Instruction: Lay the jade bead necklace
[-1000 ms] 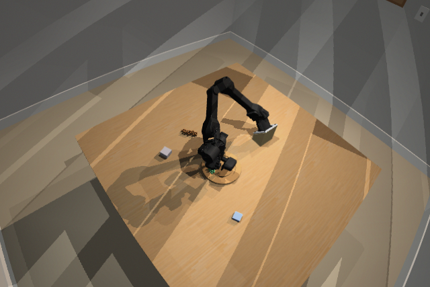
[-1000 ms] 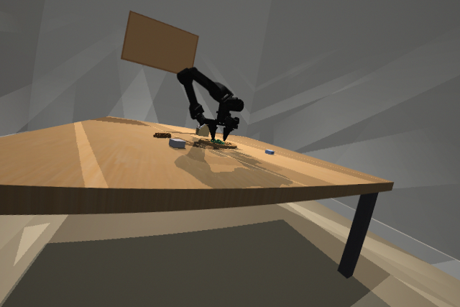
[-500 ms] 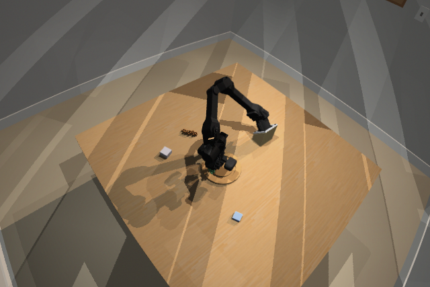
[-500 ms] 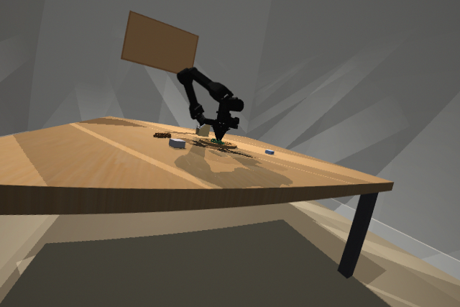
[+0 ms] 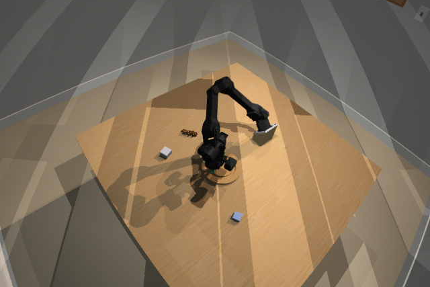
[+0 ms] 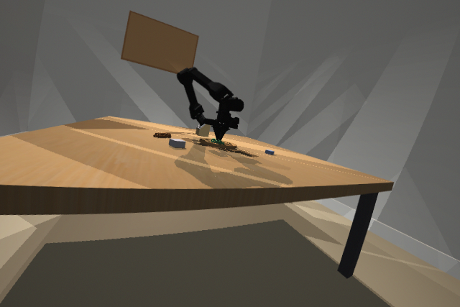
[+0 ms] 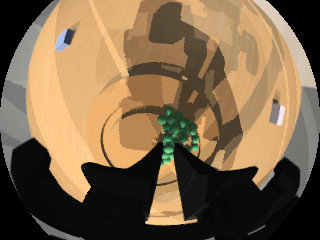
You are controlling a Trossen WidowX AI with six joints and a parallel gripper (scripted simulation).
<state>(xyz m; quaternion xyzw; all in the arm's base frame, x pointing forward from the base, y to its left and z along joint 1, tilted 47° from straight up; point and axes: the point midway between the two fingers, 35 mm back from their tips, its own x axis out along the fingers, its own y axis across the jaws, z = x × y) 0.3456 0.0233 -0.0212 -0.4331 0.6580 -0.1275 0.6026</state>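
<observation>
Now: gripper tip 3 cm past the round wooden bead board, 1 cm to the right of it and 1 cm above it. From my gripper tip the other things lie so: blue block (27 cm to the left, 6 cm ahead, 1 cm below); then pale grey block (20 cm to the right, 17 cm ahead, 1 cm below).
</observation>
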